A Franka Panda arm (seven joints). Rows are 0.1 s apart.
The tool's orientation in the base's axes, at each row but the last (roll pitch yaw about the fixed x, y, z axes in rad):
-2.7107, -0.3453, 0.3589
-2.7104, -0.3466, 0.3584
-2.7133, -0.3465, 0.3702
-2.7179, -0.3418, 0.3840
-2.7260, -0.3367, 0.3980
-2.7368, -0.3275, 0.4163
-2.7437, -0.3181, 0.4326
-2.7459, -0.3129, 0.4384
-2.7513, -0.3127, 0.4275
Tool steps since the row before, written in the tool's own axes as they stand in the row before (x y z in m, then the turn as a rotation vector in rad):
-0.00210, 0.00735, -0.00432, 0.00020, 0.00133, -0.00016
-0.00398, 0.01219, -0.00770, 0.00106, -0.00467, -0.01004
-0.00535, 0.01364, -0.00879, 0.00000, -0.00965, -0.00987
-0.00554, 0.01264, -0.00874, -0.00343, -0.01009, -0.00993
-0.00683, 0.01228, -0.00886, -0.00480, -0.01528, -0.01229
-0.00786, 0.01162, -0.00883, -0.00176, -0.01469, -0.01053
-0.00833, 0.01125, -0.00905, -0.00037, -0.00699, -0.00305
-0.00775, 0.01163, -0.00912, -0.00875, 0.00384, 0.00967
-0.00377, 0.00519, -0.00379, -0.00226, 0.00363, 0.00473
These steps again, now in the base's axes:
0.00086, -0.00874, 0.00009, 0.00075, -0.00108, -0.00032
0.00090, -0.01492, 0.00044, -0.00261, -0.00093, 0.01077
0.00038, -0.01708, 0.00038, -0.00580, 0.00277, 0.01221
-0.00004, -0.01632, 0.00075, -0.00901, 0.00187, 0.01129
-0.00116, -0.01656, 0.00071, -0.01297, 0.00433, 0.01485
-0.00212, -0.01642, 0.00082, -0.00986, 0.00587, 0.01408
-0.00250, -0.01644, 0.00118, -0.00409, 0.00391, 0.00513
-0.00172, -0.01654, 0.00136, -0.00472, -0.00201, -0.01259
-0.00111, -0.00736, 0.00030, 0.00030, -0.00157, -0.00617

